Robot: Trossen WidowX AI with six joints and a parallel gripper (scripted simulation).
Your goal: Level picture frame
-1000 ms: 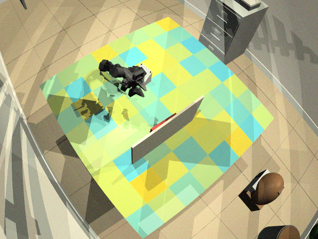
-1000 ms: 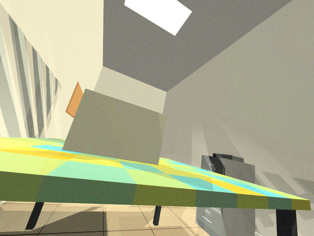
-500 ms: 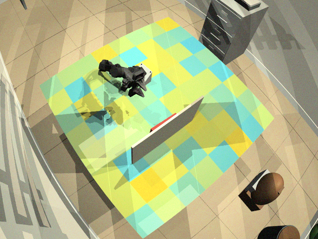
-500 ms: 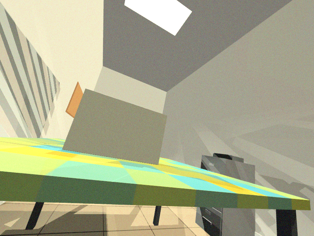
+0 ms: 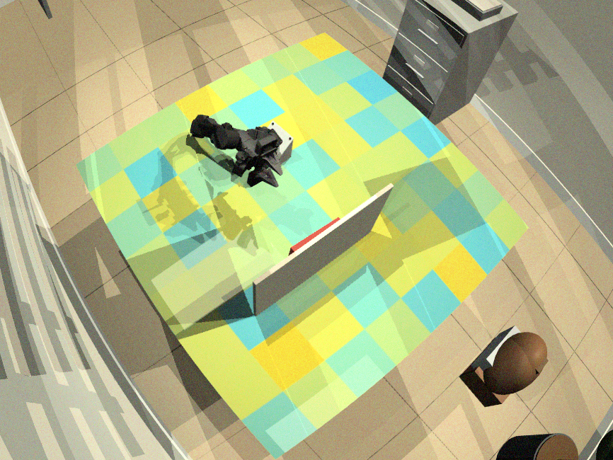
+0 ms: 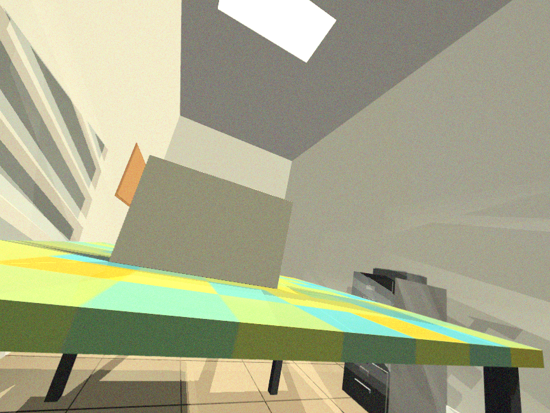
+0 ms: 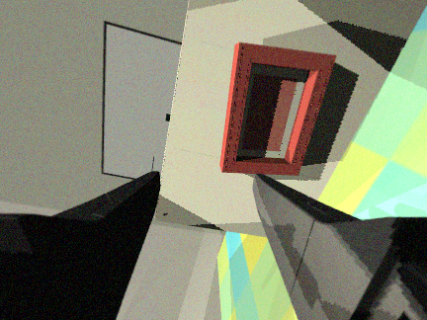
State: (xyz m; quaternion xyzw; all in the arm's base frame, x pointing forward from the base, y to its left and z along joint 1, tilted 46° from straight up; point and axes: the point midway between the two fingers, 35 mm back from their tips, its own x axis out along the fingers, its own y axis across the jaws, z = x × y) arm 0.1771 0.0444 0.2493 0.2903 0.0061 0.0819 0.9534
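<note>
Right now my gripper tip is 20 cm short of the red picture frame, 9 cm above it and 1 cm to the left of it. Also, from my gripper tip: upright wall panel 21 cm ahead, 10 cm below.
</note>
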